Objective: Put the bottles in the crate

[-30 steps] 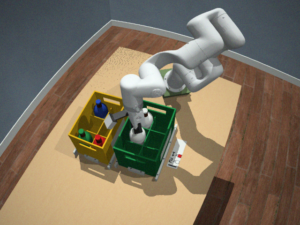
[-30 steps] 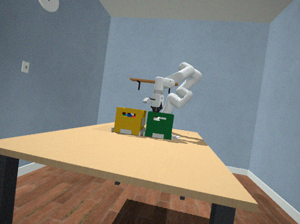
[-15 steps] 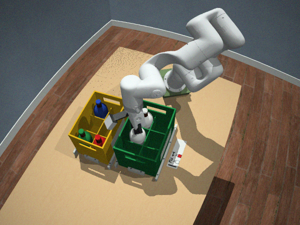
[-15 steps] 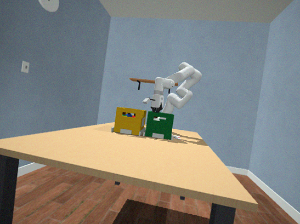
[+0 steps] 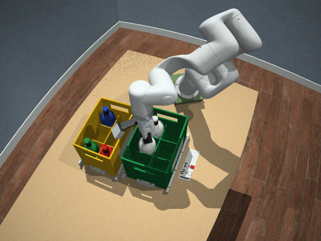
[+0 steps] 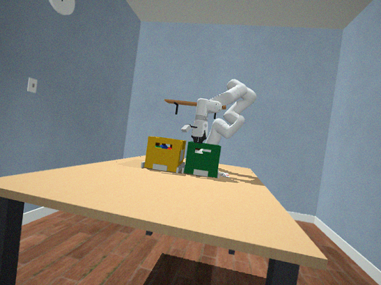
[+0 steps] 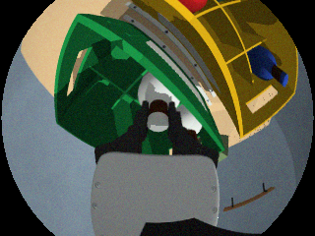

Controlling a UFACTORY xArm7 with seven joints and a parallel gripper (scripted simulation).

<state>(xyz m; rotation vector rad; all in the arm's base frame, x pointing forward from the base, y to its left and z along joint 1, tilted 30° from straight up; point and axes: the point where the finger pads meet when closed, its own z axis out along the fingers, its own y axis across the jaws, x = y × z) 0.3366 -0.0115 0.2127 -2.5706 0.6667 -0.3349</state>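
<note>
Now: hand 150 mm short of the red-labelled bottle, 90 mm to the left of it and 70 mm above it. Round my hand: pick list 170 mm to the left, 160 mm below, 80 mm behind; green crate 80 mm below, 40 mm to the left, 20 mm behind; yellow crate 160 mm to the right, 80 mm below, 80 mm ahead.
</note>
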